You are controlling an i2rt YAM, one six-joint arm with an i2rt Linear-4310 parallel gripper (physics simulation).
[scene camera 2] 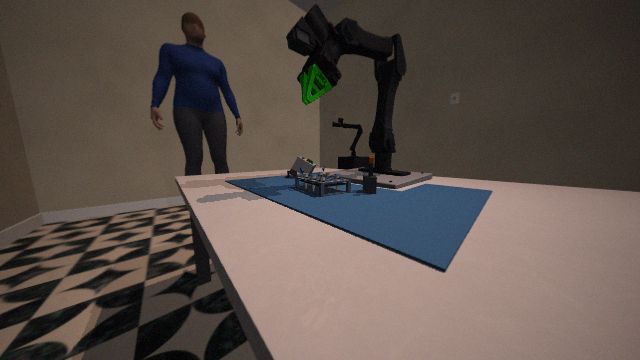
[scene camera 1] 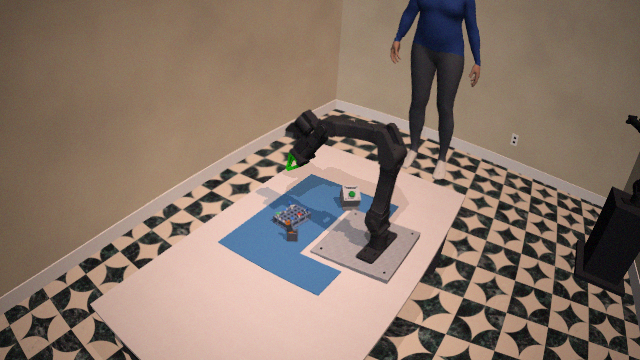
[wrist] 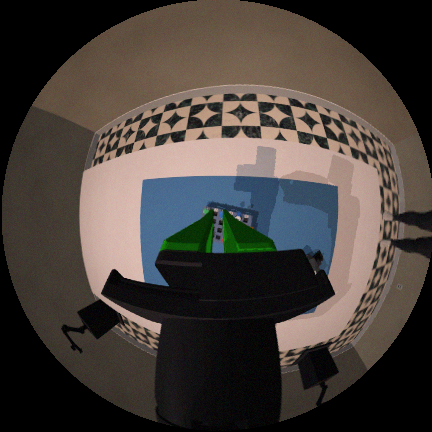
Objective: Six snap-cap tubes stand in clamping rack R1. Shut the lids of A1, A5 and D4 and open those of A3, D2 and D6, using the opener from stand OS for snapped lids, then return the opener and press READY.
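Places are measured from the arm's base along level axes (x ahead, y left, z up), in millimetres.
Where they show: gripper, fingertip midpoint: [scene camera 2: 306, 102] [scene camera 1: 287, 169] [wrist: 217, 214]; arm's base at its link origin: [scene camera 2: 382, 172] [scene camera 1: 377, 246].
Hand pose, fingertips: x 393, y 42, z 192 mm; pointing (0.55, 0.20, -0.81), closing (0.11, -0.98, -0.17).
Note:
Things, the pixels of their top centre, and the offset from my fingertips. "pt": a spot on its surface instead. Level surfaces: height alone.
- rack R1 at its top centre: [wrist: 223, 228] [scene camera 2: 319, 167] [scene camera 1: 292, 207] dx -35, dy +7, dz -152 mm
- blue mat at its surface level: dz -210 mm
- rack with the orange opener, surface spot: [scene camera 2: 371, 159] pt dx -93, dy +119, dz -132 mm
- READY box at its top centre: [scene camera 1: 351, 187] [scene camera 2: 304, 156] dx -144, dy -234, dz -126 mm
My gripper [scene camera 1: 291, 163] [scene camera 2: 306, 101] [wrist: 217, 214] has green fingers. It is shut with nothing between them and hangs high above the table, tilted down towards rack R1 [scene camera 1: 293, 214] [scene camera 2: 322, 182] [wrist: 250, 219]. The rack stands on the blue mat [scene camera 1: 263, 251] [scene camera 2: 402, 214] [wrist: 169, 209] and holds tubes with coloured caps. The lid states are too small to tell, and my fingers hide part of the rack in the wrist view. The dark stand OS [scene camera 1: 292, 235] [scene camera 2: 369, 183] stands just beside the rack with the orange opener [scene camera 2: 371, 159] upright in it. The READY box [scene camera 1: 351, 195] [scene camera 2: 301, 165] has a green button.
The arm's grey base plate [scene camera 1: 348, 251] [scene camera 2: 398, 178] lies beside the mat. A person in blue [scene camera 1: 438, 67] [scene camera 2: 196, 89] stands beyond the table's far end. A black unit [scene camera 1: 613, 237] stands on the floor to the right.

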